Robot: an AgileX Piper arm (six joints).
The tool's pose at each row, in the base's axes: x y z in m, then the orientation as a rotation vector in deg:
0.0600, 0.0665, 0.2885, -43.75, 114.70, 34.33
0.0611, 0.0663, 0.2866, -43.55, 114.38, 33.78
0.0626, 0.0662, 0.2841, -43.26, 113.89, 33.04
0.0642, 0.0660, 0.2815, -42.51, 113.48, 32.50
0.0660, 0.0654, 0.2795, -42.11, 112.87, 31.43
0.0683, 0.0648, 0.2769, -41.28, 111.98, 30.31
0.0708, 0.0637, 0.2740, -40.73, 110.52, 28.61
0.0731, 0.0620, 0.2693, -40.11, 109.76, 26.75
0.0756, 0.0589, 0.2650, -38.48, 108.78, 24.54
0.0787, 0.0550, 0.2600, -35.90, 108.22, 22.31
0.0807, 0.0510, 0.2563, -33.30, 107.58, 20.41
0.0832, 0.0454, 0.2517, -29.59, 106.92, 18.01
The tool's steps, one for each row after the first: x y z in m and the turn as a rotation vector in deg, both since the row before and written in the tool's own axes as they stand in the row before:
0.0012, -0.0011, 0.0014, 0.48, -0.31, -0.23
0.0016, -0.0014, 0.0020, 0.65, -0.47, -0.33
0.0017, -0.0015, 0.0021, 0.72, -0.60, 0.06
0.0012, -0.0019, 0.0016, 0.94, -0.59, -0.44
0.0016, -0.0022, 0.0022, 1.18, -0.98, -0.31
0.0019, -0.0027, 0.0022, 1.47, -1.32, -0.95
0.0039, -0.0030, 0.0025, 1.61, -0.68, -0.72
0.0039, -0.0040, 0.0017, 2.35, -1.16, -0.33
0.0046, -0.0050, 0.0020, 2.84, -1.04, 0.40
0.0038, -0.0043, 0.0008, 2.63, -1.12, 0.56
0.0048, -0.0059, 0.0008, 3.55, -1.32, 1.05

